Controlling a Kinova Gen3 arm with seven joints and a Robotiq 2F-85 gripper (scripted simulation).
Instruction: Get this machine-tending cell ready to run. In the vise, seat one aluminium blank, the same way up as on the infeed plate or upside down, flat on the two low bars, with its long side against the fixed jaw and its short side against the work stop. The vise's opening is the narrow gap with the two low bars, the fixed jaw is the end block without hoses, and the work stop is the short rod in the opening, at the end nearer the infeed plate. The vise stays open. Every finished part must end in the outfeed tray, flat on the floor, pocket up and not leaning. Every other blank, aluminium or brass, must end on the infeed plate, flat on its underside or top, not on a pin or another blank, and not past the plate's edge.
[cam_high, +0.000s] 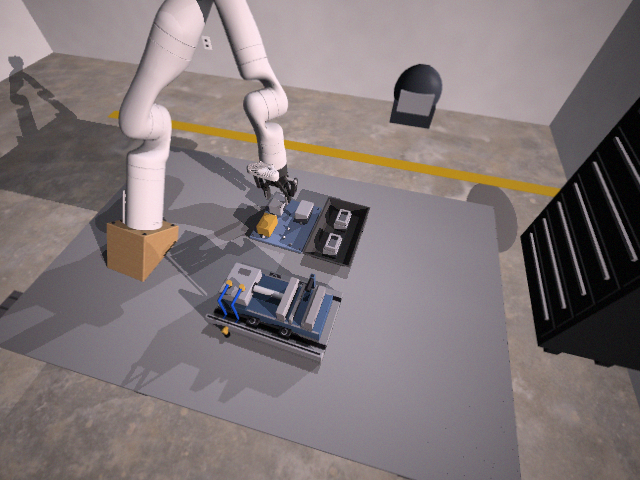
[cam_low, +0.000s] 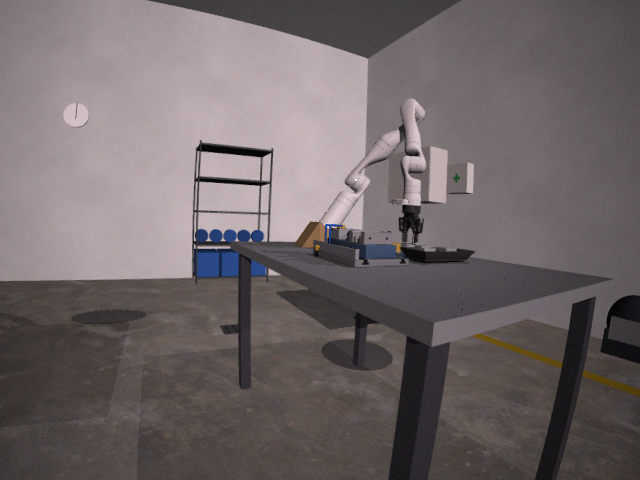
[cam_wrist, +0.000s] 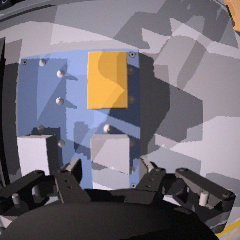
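Right now my hand is 90 mm to the left of the brass blank and 30 mm above it. The rest, counted from my hand: vise rail (120 mm ahead, 430 mm to the right, 20 mm below); then hose block (30 mm ahead, 330 mm to the right, 20 mm above); then vise (120 mm ahead, 330 mm to the right, 20 mm below).
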